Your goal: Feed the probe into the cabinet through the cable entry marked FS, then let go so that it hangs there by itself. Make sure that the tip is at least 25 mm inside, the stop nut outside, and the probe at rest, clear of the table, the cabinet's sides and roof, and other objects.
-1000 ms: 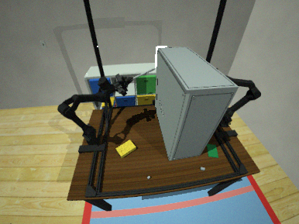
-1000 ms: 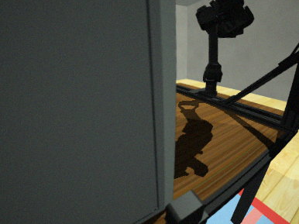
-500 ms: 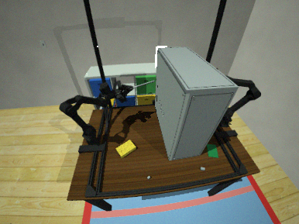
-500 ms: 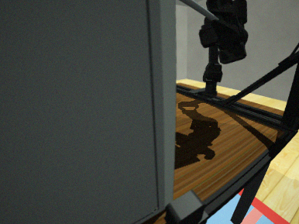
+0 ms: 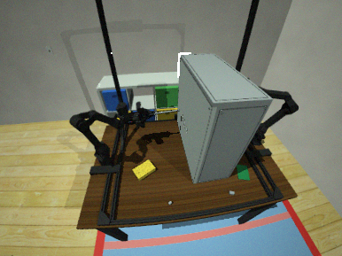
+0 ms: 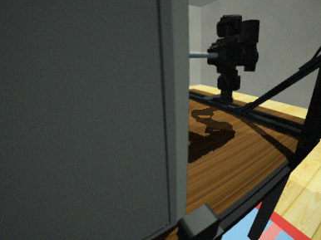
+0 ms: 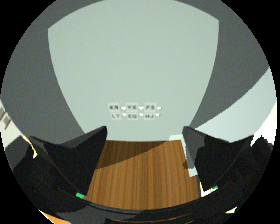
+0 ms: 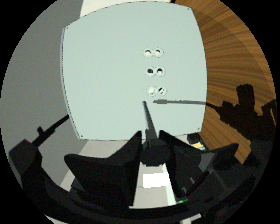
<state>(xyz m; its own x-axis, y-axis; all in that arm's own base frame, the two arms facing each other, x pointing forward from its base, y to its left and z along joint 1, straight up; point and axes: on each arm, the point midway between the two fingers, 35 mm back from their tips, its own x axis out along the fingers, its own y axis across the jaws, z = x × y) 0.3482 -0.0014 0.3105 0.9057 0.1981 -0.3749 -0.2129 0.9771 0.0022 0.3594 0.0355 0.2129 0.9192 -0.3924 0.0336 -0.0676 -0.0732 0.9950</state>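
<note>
The probe lies 100 mm to the left of my right hand.
</note>
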